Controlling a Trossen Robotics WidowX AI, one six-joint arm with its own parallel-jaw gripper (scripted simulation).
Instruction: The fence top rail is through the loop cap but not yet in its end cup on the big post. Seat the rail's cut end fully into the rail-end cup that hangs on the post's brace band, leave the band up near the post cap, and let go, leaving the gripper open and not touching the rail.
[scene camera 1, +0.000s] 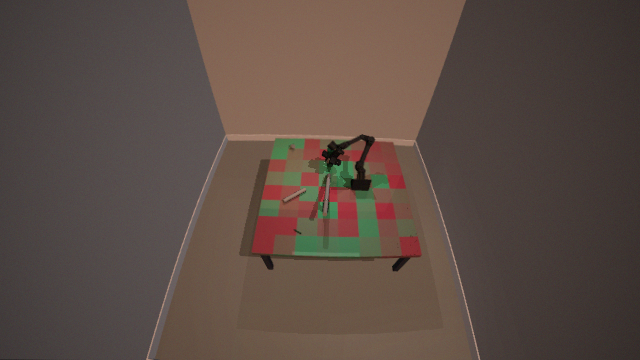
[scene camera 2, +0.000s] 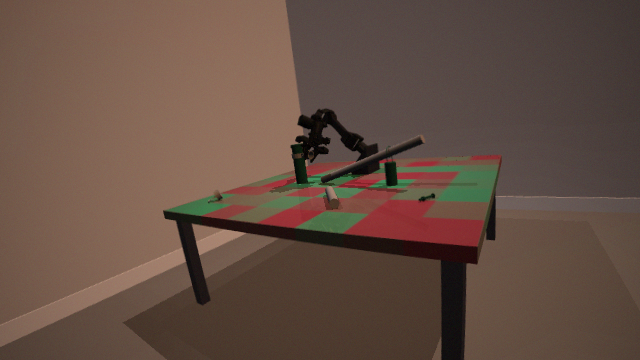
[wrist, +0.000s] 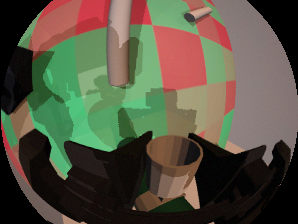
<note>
The pictures show: the gripper, a rail-end cup and a grey top rail.
</note>
